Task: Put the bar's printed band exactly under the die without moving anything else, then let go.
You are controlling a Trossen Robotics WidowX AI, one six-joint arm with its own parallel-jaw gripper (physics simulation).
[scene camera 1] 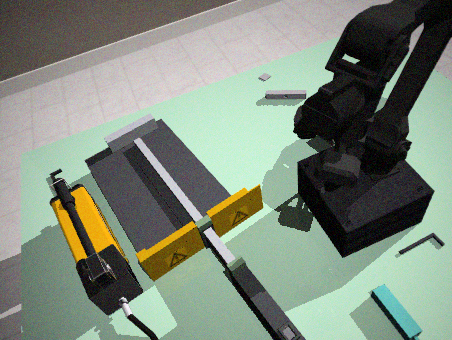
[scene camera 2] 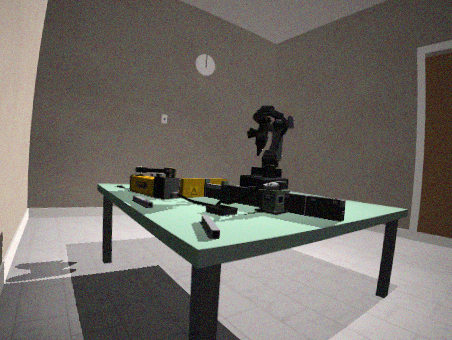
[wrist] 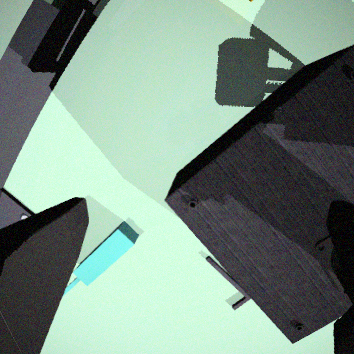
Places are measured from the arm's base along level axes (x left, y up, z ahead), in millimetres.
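Pixels of known places: gripper, fingertip midpoint: [scene camera 2: 257,154] [wrist: 210,211]; arm's base, link origin: [scene camera 1: 378,165] [scene camera 2: 269,176].
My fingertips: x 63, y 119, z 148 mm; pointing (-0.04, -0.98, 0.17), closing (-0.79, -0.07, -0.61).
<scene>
For each thing: its top centre in the pictures, then the offset to it from my fingertips. "spot": a spot on its surface instead. Level surfaces: height alone.
- dark rail, surface spot: [scene camera 1: 255,287] spot: dx +81, dy -163, dz +193 mm
- green-grey housing, surface spot: [scene camera 2: 274,201] spot: dx +375, dy -193, dz +202 mm
- grey bar, top centre: [scene camera 1: 285,92] dx -508, dy -219, dz -117 mm
- yellow machine, surface spot: [scene camera 1: 92,232] spot: dx -173, dy -155, dz +499 mm
- slab, surface height: dy -189 mm
- hex key, top centre: [wrist: 222,284] [scene camera 1: 422,247] dx +94, dy -233, dz -171 mm
- cyan-handled tool, top centre: [wrist: 79,279] [scene camera 1: 416,334] dx +244, dy -211, dz -49 mm
- small tile, top centre: [scene camera 1: 264,76] dx -640, dy -236, dz -95 mm
A long pale bar [scene camera 1: 170,180] runs along a dark slab and through a yellow guard [scene camera 1: 235,212] [scene camera 2: 193,187], with green-grey blocks at its near stretch. A dark rail [scene camera 1: 255,287] continues from it. A green-grey housing [scene camera 2: 274,201] stands among dark rails in scene camera 2. I cannot tell which part is the die, and no printed band is legible. Two loose grey bars [scene camera 2: 142,201] [scene camera 2: 210,226] lie on the table; another grey bar [scene camera 1: 285,95] shows in scene camera 1. My gripper [wrist: 210,211] is open and empty, high above the table near the arm's base; arm links hide it in scene camera 1.
The black base [scene camera 1: 365,205] [wrist: 250,220] is beside the gripper. A yellow machine [scene camera 1: 92,232] [scene camera 2: 144,185] with a black handle and cable stands left of the slab [scene camera 1: 112,192]. A hex key [scene camera 1: 419,243] [wrist: 226,274], a cyan-handled tool [scene camera 1: 397,311] [wrist: 105,257] and a small tile [scene camera 1: 265,77] lie around.
</scene>
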